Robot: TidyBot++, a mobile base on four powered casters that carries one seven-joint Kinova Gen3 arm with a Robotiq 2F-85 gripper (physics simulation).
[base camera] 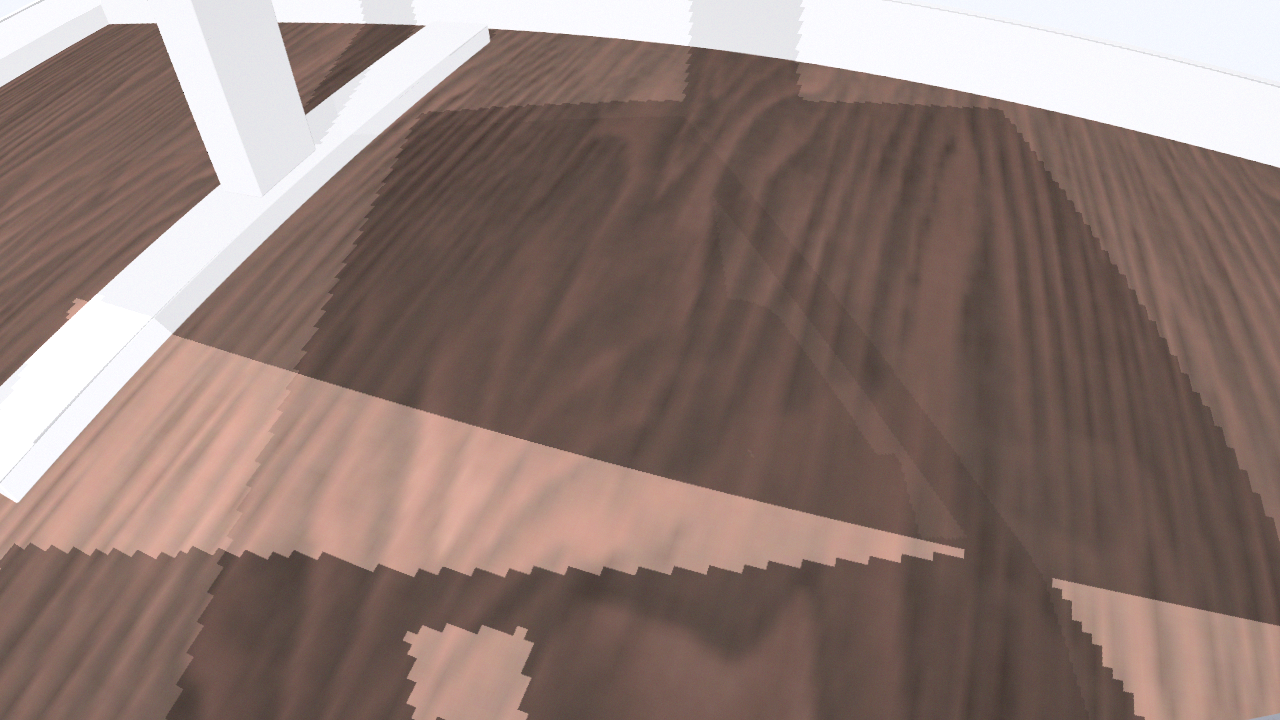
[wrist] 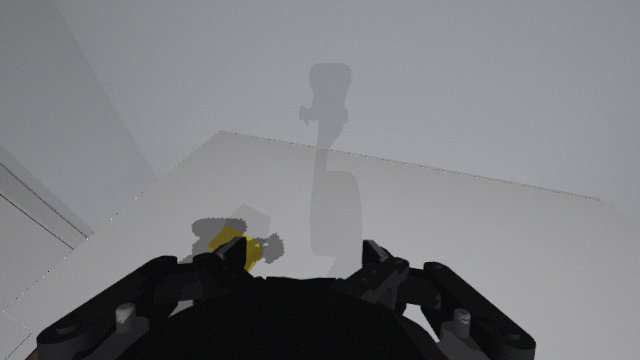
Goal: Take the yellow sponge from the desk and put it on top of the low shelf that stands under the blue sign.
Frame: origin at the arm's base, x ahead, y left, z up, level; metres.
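Where they show: gripper, fingertip midpoint: [wrist: 304, 251].
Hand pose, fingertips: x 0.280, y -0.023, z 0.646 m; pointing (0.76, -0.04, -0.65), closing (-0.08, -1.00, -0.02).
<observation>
Each offset is from my fingertips to the top centre of the thing. "pt": to the spot under its first point. Level surfaces: height alone.
The yellow sponge @(dy +0.157, dx +0.182, dz -0.277 m) [wrist: 227, 237] lies on the white desk @(dz -0.322 m) [wrist: 450, 220] in the wrist view, left of the middle. The gripper's left finger stands in front of it and hides part of it. My gripper [wrist: 304, 251] is open, with no object between its fingertips. It is over the desk, and the sponge shows behind and beside the left fingertip. How high the fingers are above the desk I cannot tell. The low shelf and the blue sign do not show in either view.
In the base camera view a white desk leg @(pt dy +0.341, dx +0.361, dz -0.937 m) [base camera: 255, 98] rises from a white foot bar [base camera: 205, 219] on the wooden floor @(dz -1.042 m) [base camera: 402, 474] at the left. A pale wall [wrist: 450, 75] stands behind the desk. Shadows of the arm fall on desk and wall.
</observation>
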